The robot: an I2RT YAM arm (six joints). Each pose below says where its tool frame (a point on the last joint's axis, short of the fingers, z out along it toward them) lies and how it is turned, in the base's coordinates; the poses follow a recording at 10 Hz.
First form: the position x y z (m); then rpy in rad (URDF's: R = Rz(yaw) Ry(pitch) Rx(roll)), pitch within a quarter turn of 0, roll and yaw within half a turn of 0.
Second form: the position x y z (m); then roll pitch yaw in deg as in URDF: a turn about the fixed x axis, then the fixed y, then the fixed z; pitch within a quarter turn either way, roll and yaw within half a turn. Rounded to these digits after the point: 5 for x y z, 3 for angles.
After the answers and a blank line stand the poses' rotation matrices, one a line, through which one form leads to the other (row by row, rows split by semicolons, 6 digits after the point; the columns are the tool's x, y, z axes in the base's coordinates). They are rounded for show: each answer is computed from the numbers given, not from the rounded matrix.
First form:
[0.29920, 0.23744, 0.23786, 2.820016, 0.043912, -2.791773]
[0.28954, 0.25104, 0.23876, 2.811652, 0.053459, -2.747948]
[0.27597, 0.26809, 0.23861, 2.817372, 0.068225, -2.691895]
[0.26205, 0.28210, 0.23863, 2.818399, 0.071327, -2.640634]
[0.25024, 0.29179, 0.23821, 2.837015, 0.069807, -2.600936]
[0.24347, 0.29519, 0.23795, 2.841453, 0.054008, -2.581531]
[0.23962, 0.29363, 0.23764, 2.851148, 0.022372, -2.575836]
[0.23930, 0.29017, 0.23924, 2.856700, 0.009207, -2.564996]
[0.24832, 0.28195, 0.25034, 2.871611, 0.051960, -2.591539]
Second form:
[0.29920, 0.23744, 0.23786, 161.575, 2.516, -159.957]
[0.28954, 0.25104, 0.23876, 161.096, 3.063, -157.446]
[0.27597, 0.26809, 0.23861, 161.424, 3.909, -154.234]
[0.26205, 0.28210, 0.23863, 161.482, 4.087, -151.297]
[0.25024, 0.29179, 0.23821, 162.549, 4.000, -149.023]
[0.24347, 0.29519, 0.23795, 162.803, 3.094, -147.911]
[0.23962, 0.29363, 0.23764, 163.359, 1.282, -147.585]
[0.23930, 0.29017, 0.23924, 163.677, 0.528, -146.963]
[0.24832, 0.28195, 0.25034, 164.531, 2.977, -148.484]

-0.938529 -0.338194 -0.069198; -0.342398 0.886522 0.311194; -0.043898 0.315758 -0.947824
-0.922198 -0.378856 -0.077582; -0.383009 0.867064 0.318597; -0.053434 0.323524 -0.944710
-0.898483 -0.431604 -0.080285; -0.433682 0.844217 0.314987; -0.068172 0.317829 -0.945694
-0.874892 -0.475254 -0.093258; -0.479045 0.820840 0.311026; -0.071267 0.316789 -0.945815
-0.855283 -0.508943 -0.097304; -0.513446 0.807143 0.291365; -0.069750 0.299160 -0.951650
-0.845987 -0.521011 -0.113373; -0.530464 0.800869 0.277880; -0.053982 0.295223 -0.953902
-0.843972 -0.519011 -0.135421; -0.535921 0.805392 0.253245; -0.022370 0.286307 -0.957877
-0.838287 -0.525368 -0.145816; -0.545151 0.803121 0.240431; -0.009207 0.281043 -0.959651
-0.851346 -0.515606 -0.096748; -0.522027 0.814374 0.253538; -0.051937 0.266354 -0.962475

